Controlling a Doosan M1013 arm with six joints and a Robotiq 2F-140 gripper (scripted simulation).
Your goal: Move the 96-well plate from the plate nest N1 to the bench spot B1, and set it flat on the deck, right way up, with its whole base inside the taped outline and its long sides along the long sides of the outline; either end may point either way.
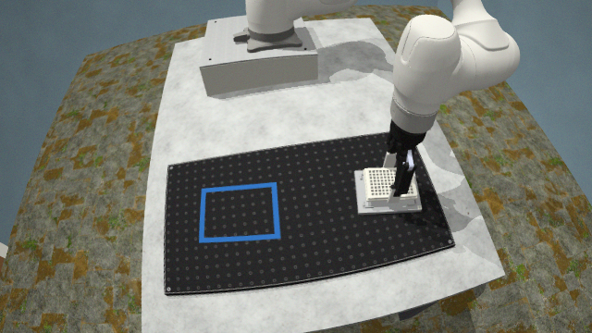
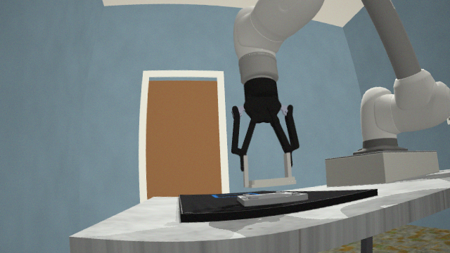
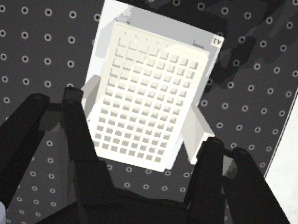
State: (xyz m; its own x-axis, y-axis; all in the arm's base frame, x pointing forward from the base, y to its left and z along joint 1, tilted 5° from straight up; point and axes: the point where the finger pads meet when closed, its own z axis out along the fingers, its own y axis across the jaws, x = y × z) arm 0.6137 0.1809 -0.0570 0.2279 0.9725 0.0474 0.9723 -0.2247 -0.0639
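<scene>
Now: hand 5 cm above the grey plate nest. From my hand the other things lie so: white 96-well plate 2 cm below.
</scene>
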